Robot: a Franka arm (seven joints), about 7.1 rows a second.
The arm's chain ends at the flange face. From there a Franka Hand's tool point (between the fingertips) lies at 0.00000 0.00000 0.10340 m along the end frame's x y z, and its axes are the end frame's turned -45 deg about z.
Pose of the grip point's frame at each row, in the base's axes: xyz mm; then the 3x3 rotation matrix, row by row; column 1 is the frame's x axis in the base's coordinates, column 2 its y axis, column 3 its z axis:
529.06, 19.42, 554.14; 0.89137, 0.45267, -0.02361; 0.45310, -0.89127, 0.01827; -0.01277, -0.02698, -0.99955
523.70, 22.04, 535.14; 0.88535, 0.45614, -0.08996; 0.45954, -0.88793, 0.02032; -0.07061, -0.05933, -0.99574
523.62, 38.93, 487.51; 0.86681, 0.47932, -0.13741; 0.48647, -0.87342, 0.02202; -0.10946, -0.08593, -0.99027
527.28, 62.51, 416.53; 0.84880, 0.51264, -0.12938; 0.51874, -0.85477, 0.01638; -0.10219, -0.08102, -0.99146
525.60, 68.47, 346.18; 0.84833, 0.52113, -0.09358; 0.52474, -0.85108, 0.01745; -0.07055, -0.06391, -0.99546
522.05, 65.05, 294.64; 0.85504, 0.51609, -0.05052; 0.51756, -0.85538, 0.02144; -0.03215, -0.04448, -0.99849
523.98, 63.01, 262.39; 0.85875, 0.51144, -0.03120; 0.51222, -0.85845, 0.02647; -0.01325, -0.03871, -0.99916
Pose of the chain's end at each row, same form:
531.50, 17.53, 657.49; 0.95038, -0.31021, -0.02361; -0.30983, -0.95061, 0.01827; -0.02811, -0.01005, -0.99955
533.00, 19.94, 638.10; 0.94858, -0.30350, -0.08996; -0.30292, -0.95281, 0.02032; -0.09188, 0.00798, -0.99574
537.83, 36.65, 589.90; 0.95186, -0.27400, -0.13741; -0.27361, -0.96159, 0.02202; -0.13816, 0.01664, -0.99027
540.66, 60.82, 519.05; 0.96268, -0.23770, -0.12938; -0.23761, -0.97122, 0.01638; -0.12955, 0.01497, -0.99146
535.28, 66.67, 449.11; 0.96835, -0.23137, -0.09358; -0.23076, -0.97285, 0.01745; -0.09508, 0.00470, -0.99546
527.27, 62.83, 397.88; 0.96954, -0.23967, -0.05052; -0.23887, -0.97082, 0.02144; -0.05419, -0.00872, -0.99849
527.21, 60.27, 365.70; 0.96887, -0.24559, -0.03120; -0.24482, -0.96921, 0.02647; -0.03674, -0.01800, -0.99916

